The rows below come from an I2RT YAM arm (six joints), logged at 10 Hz.
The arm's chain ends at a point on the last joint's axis. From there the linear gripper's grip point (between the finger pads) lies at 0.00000 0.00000 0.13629 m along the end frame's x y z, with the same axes.
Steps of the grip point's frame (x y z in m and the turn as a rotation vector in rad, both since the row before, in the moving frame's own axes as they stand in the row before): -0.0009 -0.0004 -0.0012 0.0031 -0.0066 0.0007; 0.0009 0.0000 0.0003 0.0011 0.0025 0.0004; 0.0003 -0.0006 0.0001 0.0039 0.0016 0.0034; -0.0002 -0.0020 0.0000 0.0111 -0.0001 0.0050; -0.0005 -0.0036 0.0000 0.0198 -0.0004 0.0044; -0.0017 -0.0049 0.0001 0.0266 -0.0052 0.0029; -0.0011 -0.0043 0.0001 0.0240 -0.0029 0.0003; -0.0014 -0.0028 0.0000 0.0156 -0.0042 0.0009; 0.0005 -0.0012 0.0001 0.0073 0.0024 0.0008
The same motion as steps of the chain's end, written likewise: 0.0000 0.0000 -0.0012 0.0031 -0.0066 0.0007; 0.0006 0.0001 0.0003 0.0011 0.0025 0.0004; 0.0001 -0.0001 0.0001 0.0039 0.0016 0.0034; -0.0002 -0.0005 0.0000 0.0111 -0.0001 0.0050; -0.0005 -0.0009 0.0000 0.0198 -0.0004 0.0044; -0.0010 -0.0013 0.0002 0.0266 -0.0052 0.0029; -0.0007 -0.0010 0.0001 0.0240 -0.0029 0.0003; -0.0008 -0.0007 0.0000 0.0156 -0.0042 0.0009; 0.0002 -0.0002 0.0001 0.0073 0.0024 0.0008
